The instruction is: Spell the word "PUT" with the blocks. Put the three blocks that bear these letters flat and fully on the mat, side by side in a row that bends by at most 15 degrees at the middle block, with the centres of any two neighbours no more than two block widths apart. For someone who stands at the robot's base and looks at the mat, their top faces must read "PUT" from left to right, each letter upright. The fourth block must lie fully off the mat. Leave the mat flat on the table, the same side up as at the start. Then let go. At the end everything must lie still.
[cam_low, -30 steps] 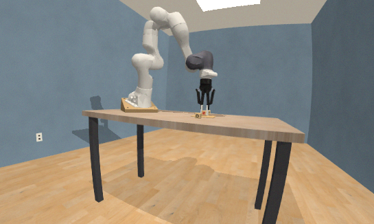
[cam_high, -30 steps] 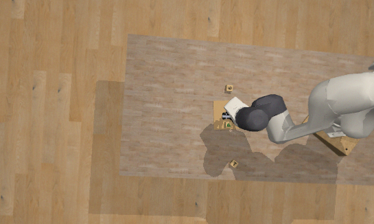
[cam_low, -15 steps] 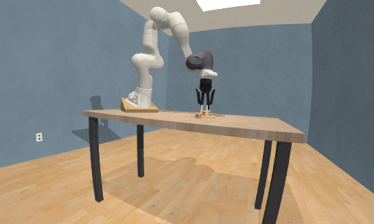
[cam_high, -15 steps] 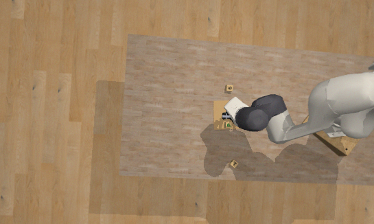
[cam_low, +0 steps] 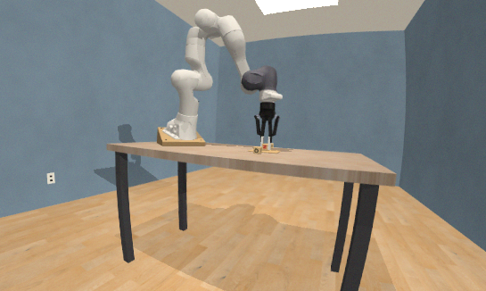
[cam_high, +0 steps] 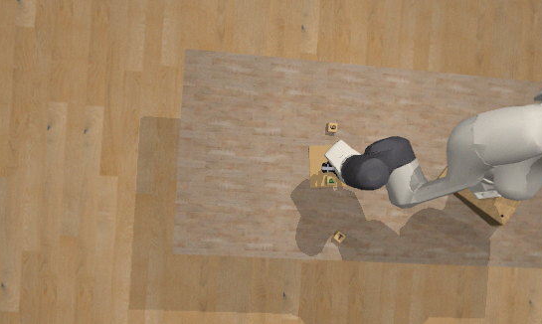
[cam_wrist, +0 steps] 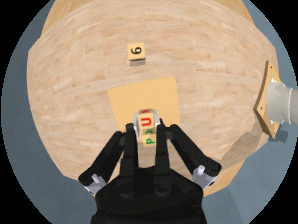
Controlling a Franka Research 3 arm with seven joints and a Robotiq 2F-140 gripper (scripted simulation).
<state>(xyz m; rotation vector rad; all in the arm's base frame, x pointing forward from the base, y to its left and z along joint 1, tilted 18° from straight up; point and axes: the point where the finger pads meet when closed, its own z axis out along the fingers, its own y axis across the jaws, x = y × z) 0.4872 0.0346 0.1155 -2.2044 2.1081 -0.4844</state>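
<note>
The red U block is 2 cm below my hand. Round my hand: green P block: 5 cm to the left, 2 cm below; block marked 6: 13 cm to the right, 3 cm below; tan mat: 4 cm below.
</note>
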